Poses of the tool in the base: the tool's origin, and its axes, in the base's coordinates. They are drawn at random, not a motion.
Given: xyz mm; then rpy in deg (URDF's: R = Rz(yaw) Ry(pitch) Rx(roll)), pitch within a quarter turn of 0, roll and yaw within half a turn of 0.
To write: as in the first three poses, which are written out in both.
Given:
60 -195 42 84.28 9.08 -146.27
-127 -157 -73 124.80 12.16 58.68
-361 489 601 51.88 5.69 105.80
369 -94 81 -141.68 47.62 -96.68
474 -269 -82 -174.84 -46.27 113.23
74 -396 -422 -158.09 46.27 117.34
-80 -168 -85 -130.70 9.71 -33.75
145 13 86 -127.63 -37.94 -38.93
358 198 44 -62.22 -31.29 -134.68
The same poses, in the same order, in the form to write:
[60 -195 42], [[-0.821 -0.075 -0.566], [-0.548 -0.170 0.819], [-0.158 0.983 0.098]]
[-127 -157 -73], [[0.508 0.577 0.639], [0.835 -0.149 -0.530], [-0.211 0.803 -0.558]]
[-361 489 601], [[-0.271 -0.615 0.740], [0.957 -0.093 0.273], [-0.099 0.783 0.614]]
[369 -94 81], [[-0.078 -0.726 0.683], [-0.669 0.546 0.503], [-0.739 -0.418 -0.529]]
[474 -269 -82], [[-0.273 0.890 -0.367], [0.635 0.453 0.626], [0.723 -0.062 -0.688]]
[74 -396 -422], [[-0.317 0.948 -0.024], [0.614 0.187 -0.767], [-0.723 -0.258 -0.641]]
[-80 -168 -85], [[0.820 -0.469 0.330], [-0.548 -0.471 0.691], [-0.169 -0.747 -0.643]]
[145 13 86], [[0.614 -0.005 0.790], [-0.496 -0.781 0.380], [0.615 -0.625 -0.482]]
[358 198 44], [[-0.601 0.008 0.799], [-0.608 -0.654 -0.450], [0.519 -0.756 0.398]]

